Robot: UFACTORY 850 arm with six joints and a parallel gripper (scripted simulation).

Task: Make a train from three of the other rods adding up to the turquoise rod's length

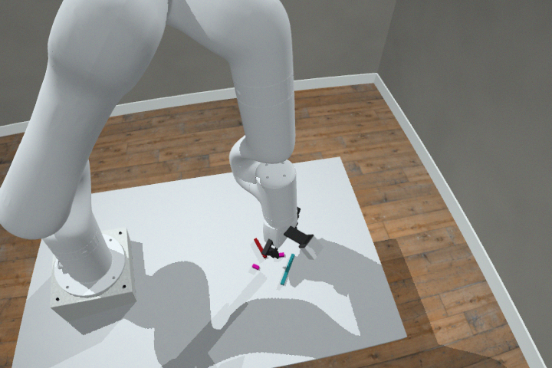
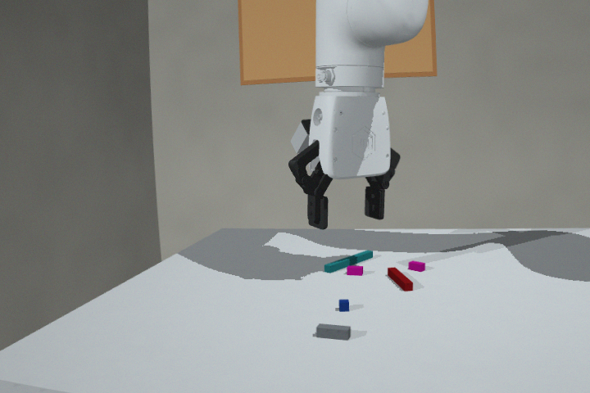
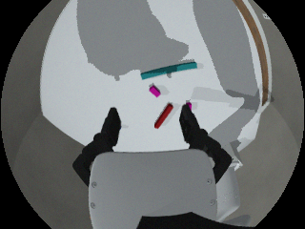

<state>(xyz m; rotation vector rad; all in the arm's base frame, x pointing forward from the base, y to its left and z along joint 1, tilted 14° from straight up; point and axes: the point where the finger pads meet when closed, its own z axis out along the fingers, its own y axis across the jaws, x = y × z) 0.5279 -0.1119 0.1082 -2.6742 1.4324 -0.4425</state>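
The blue rod lies 13 cm to the left of my hand, 8 cm below it and 1 cm ahead of it. Also, from my hand: turquoise rod: 8 cm below, 6 cm to the right, 1 cm behind; then grey rod: 20 cm to the left, 8 cm below, 3 cm ahead; then red rod: 8 cm below, 6 cm behind, 4 cm to the left.
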